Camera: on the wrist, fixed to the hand. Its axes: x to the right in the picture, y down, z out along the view.
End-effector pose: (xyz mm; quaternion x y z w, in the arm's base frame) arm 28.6 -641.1 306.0 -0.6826 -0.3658 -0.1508 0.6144
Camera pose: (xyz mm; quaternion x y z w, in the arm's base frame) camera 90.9 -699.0 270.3 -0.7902 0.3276 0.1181 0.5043
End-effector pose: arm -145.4 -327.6 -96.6 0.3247 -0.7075 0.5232 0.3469
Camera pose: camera -191.9 -250.6 -116.9 -0.3852 -0.7308 0.5577 0.0803
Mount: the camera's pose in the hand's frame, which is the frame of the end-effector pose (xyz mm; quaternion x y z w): 1.2 67.3 -63.0 -0.1475 0.1859 0.6613 0.7116
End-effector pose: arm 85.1 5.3 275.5 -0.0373 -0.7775 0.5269 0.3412
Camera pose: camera 99.8 85.6 232.6 -0.6890 -0.5429 0.4790 0.0334
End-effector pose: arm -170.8 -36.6 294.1 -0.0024 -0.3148 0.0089 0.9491
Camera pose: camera -133.2 30.8 243.6 -0.3515 -0.0473 0.5871 0.7277
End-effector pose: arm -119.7 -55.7 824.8 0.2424 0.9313 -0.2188 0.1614
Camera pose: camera -97.8 28.3 855.8 0.8052 0.5647 0.1335 0.1222
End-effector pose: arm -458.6 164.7 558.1 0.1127 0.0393 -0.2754 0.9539
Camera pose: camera -422.4 234.4 509.7 0.0167 0.1714 0.4616 0.8702
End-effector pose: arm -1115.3 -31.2 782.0 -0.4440 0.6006 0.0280 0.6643
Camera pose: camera -1202.1 -30.4 750.9 -0.0220 0.8404 0.4653 0.2771
